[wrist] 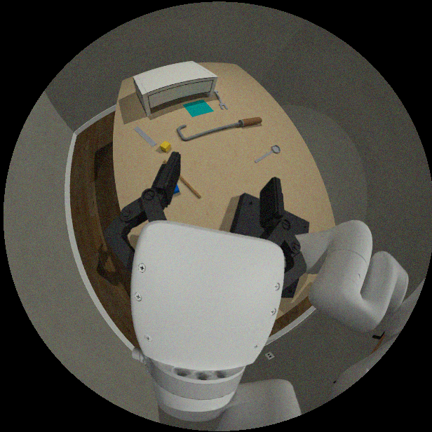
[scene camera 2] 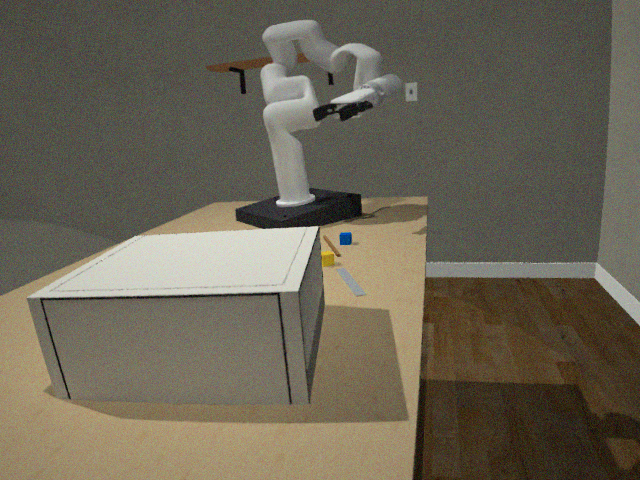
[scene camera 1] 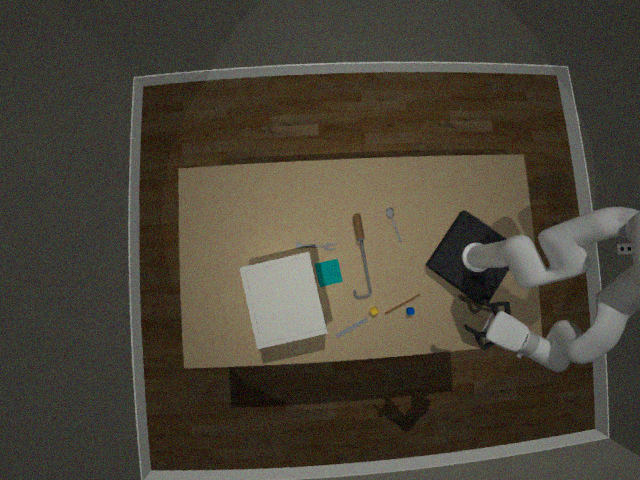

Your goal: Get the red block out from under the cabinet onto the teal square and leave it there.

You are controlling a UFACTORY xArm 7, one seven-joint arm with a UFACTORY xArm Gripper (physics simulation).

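Places are measured from the arm's base along level axes (x left, y back, z up), in metres.
Where they show: gripper, fingertip midpoint: (scene camera 2: 327, 115) (scene camera 1: 471, 312); arm's base at its link origin: (scene camera 2: 296, 201) (scene camera 1: 476, 257).
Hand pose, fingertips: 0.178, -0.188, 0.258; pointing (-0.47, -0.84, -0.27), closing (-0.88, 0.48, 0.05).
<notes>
Each offset is from my fingertips to the top centre of the thing, as dx, dy, dz. "pt": to the spot under its first point.
The white cabinet {-0.013, -0.619, -0.176} (scene camera 1: 284, 299) (scene camera 2: 180, 263) (wrist: 175, 75) stands on the table. The red block does not show in any view; the space under the cabinet is hidden. The teal square {pt -0.111, -0.438, -0.312} (scene camera 1: 329, 272) (wrist: 198, 108) lies flat beside the cabinet, on the side toward the robot base. A hooked metal rod with a wooden handle {pt -0.303, -0.317, -0.279} (scene camera 1: 358, 227) (wrist: 251, 121) lies beyond the square, its hook end bent toward the cabinet. My gripper (scene camera 1: 463, 312) (scene camera 2: 329, 114) (wrist: 224, 171) is open and empty, high above the table near the robot base, far from the cabinet.
A yellow block {+0.052, -0.248, -0.287} (scene camera 1: 373, 311) (scene camera 2: 327, 259), a blue block {+0.054, -0.089, -0.287} (scene camera 1: 409, 311) (scene camera 2: 345, 238), a thin wooden stick {+0.024, -0.120, -0.305} (scene camera 1: 402, 304) and a flat grey strip {+0.125, -0.340, -0.311} (scene camera 1: 352, 327) lie near the table's long edge. A spoon {pt -0.375, -0.174, -0.310} (scene camera 1: 389, 212) and a wrench (wrist: 221, 100) lie farther in. The black robot base (scene camera 1: 449, 258) stands at one end.
</notes>
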